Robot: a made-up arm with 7 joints. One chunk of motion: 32 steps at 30 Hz.
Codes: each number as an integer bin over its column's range. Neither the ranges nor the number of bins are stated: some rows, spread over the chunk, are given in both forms.
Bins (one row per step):
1: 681 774 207 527 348 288 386
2: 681 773 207 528 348 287 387
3: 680 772 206 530 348 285 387
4: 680 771 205 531 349 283 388
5: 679 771 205 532 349 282 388
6: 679 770 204 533 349 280 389
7: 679 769 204 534 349 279 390
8: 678 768 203 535 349 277 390
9: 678 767 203 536 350 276 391
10: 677 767 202 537 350 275 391
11: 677 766 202 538 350 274 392
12: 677 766 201 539 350 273 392
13: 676 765 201 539 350 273 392
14: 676 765 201 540 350 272 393
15: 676 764 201 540 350 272 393
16: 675 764 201 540 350 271 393
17: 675 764 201 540 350 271 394
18: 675 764 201 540 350 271 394
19: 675 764 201 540 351 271 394
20: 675 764 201 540 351 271 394
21: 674 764 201 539 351 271 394
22: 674 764 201 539 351 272 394
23: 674 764 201 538 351 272 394
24: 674 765 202 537 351 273 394
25: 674 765 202 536 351 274 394
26: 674 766 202 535 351 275 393
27: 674 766 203 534 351 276 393
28: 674 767 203 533 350 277 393
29: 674 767 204 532 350 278 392
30: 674 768 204 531 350 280 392
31: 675 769 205 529 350 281 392
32: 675 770 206 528 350 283 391
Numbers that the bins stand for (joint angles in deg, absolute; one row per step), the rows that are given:
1: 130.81 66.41 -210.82 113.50 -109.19 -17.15 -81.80
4: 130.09 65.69 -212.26 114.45 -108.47 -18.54 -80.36
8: 128.65 64.98 -213.70 115.39 -108.47 -20.20 -78.92
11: 127.93 64.50 -214.42 116.10 -107.75 -21.03 -77.48
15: 127.21 64.03 -215.14 116.57 -107.75 -21.59 -76.76
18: 126.49 64.03 -215.14 116.57 -107.75 -21.87 -76.04
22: 125.77 64.03 -215.14 116.34 -107.03 -21.59 -76.04
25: 125.77 64.26 -214.42 115.63 -107.03 -21.03 -76.04
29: 125.77 64.74 -212.98 114.68 -107.75 -19.92 -77.48
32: 126.49 65.46 -211.54 113.74 -107.75 -18.54 -78.20
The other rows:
2: 130.81 66.17 -210.82 113.74 -109.19 -17.43 -81.08
3: 130.09 65.93 -211.54 114.21 -109.19 -17.98 -81.08
5: 129.37 65.69 -212.26 114.68 -108.47 -18.81 -80.36
6: 129.37 65.46 -212.98 114.92 -108.47 -19.37 -79.64
7: 129.37 65.22 -212.98 115.16 -108.47 -19.65 -78.92
9: 128.65 64.74 -213.70 115.63 -107.75 -20.48 -78.20
10: 127.93 64.74 -214.42 115.86 -107.75 -20.76 -78.20
12: 127.93 64.50 -215.14 116.34 -107.75 -21.31 -77.48
13: 127.21 64.26 -215.14 116.34 -107.75 -21.31 -77.48
14: 127.21 64.26 -215.14 116.57 -107.75 -21.59 -76.76
16: 126.49 64.03 -215.14 116.57 -107.75 -21.87 -76.76
17: 126.49 64.03 -215.14 116.57 -107.75 -21.87 -76.04
19: 126.49 64.03 -215.14 116.57 -107.03 -21.87 -76.04
20: 126.49 64.03 -215.14 116.57 -107.03 -21.87 -76.04
21: 125.77 64.03 -215.14 116.34 -107.03 -21.87 -76.04
23: 125.77 64.03 -215.14 116.10 -107.03 -21.59 -76.04
24: 125.77 64.26 -214.42 115.86 -107.03 -21.31 -76.04
26: 125.77 64.50 -214.42 115.39 -107.03 -20.76 -76.76
27: 125.77 64.50 -213.70 115.16 -107.03 -20.48 -76.76
28: 125.77 64.74 -213.70 114.92 -107.75 -20.20 -76.76
30: 125.77 64.98 -212.98 114.45 -107.75 -19.37 -77.48
31: 126.49 65.22 -212.26 113.97 -107.75 -19.09 -77.48

